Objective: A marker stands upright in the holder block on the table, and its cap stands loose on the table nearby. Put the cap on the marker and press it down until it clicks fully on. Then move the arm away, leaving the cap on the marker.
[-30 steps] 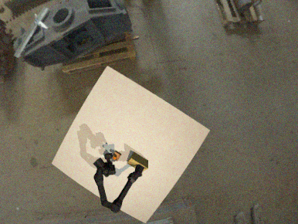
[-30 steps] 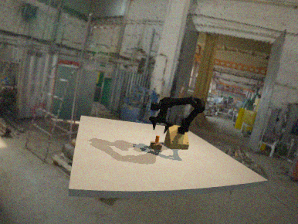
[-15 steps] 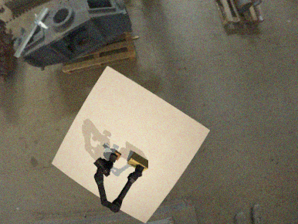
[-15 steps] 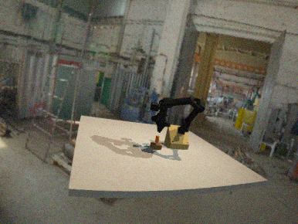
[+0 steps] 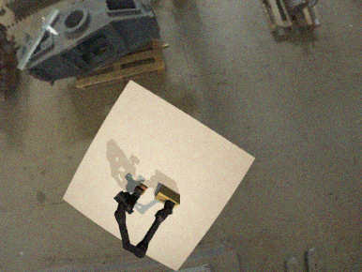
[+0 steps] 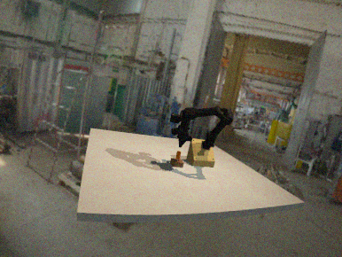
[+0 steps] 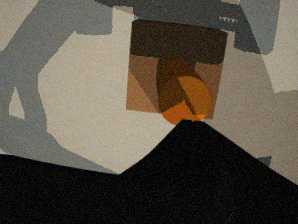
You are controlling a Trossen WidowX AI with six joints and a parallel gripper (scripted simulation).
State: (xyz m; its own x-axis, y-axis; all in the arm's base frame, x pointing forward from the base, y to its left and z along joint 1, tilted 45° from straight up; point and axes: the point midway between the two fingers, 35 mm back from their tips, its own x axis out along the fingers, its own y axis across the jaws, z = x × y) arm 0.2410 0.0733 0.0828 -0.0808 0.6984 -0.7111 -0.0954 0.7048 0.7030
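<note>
My gripper tip is now 50 mm above the orange cap. From my gripper tip the other things lie so: holder block 110 mm below.
</note>
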